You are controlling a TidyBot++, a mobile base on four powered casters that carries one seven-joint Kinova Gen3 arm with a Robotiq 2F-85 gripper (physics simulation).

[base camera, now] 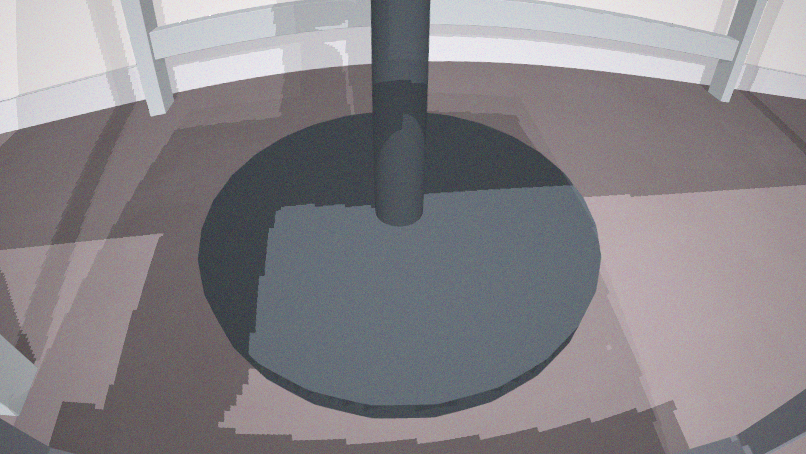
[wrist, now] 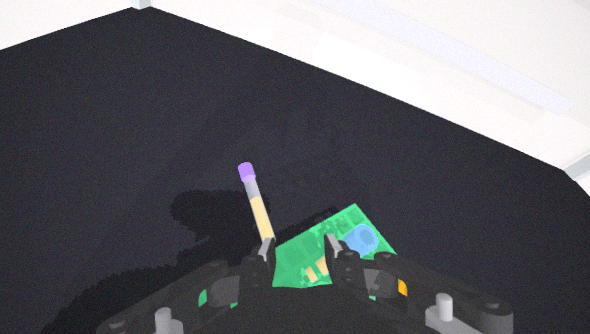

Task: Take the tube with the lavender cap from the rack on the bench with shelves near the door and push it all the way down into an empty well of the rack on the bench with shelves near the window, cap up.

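Frame: origin at the arm's base, x ahead, y left, z up, level; millimetres.
Seen in the pictures: gripper, fingertip midpoint: (wrist: pixel 299 248).
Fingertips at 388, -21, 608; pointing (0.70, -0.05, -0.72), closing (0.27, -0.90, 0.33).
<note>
Pixels of each thing's top centre, then the offset from my fingertips to it, as dx, dy, dz. Level surfaces: height alone.
- tube with the lavender cap, top centre: (wrist: pixel 258 197) +74, +48, -67
- green rack, top centre: (wrist: pixel 315 288) -12, -28, -33
- blue-capped tube, top centre: (wrist: pixel 363 235) +11, -35, +29
- dark bench top, surface height: dz -90
The tube with the lavender cap (wrist: pixel 261 217) shows in the wrist view just beyond the left fingertip. It is tilted well over, cap pointing up and left in the view, clear at the cap end and pale yellow below. Its lower end is hidden at the finger; whether it lies on the bench or leans on something I cannot tell. My gripper (wrist: pixel 299 248) is partly open, with nothing held between its fingers. The green rack (wrist: pixel 287 265) shows below and between the fingers, partly hidden by them. A blue-capped tube (wrist: pixel 361 240) stands in it, beside the right finger.
The rack is on a dark bench top (wrist: pixel 125 125), whose far edge runs along a pale wall. Small yellowish pieces (wrist: pixel 311 274) show at the rack between the fingers. In the base camera view, a round dark base with a post (base camera: pixel 399 140) stands before pale bench legs (base camera: pixel 149 62).
</note>
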